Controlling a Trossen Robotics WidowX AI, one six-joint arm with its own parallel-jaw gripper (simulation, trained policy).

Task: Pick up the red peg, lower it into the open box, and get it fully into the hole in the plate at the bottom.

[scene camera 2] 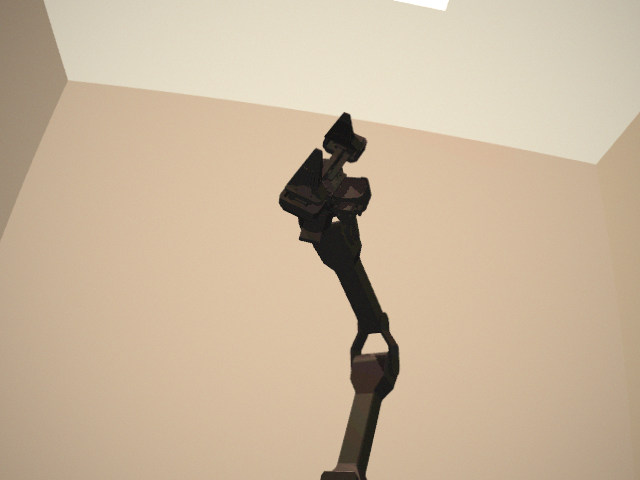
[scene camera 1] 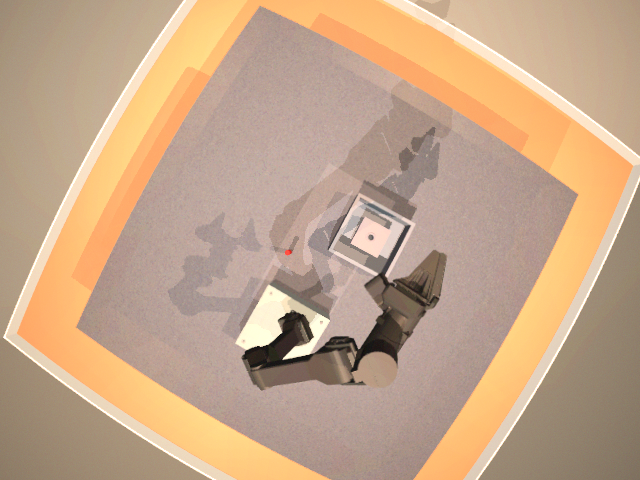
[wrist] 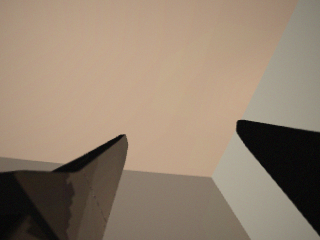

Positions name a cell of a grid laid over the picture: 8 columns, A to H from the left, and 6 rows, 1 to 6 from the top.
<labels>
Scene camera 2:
my gripper: E2
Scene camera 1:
my gripper: F4
pale plate: E3
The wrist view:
my gripper: E4
</labels>
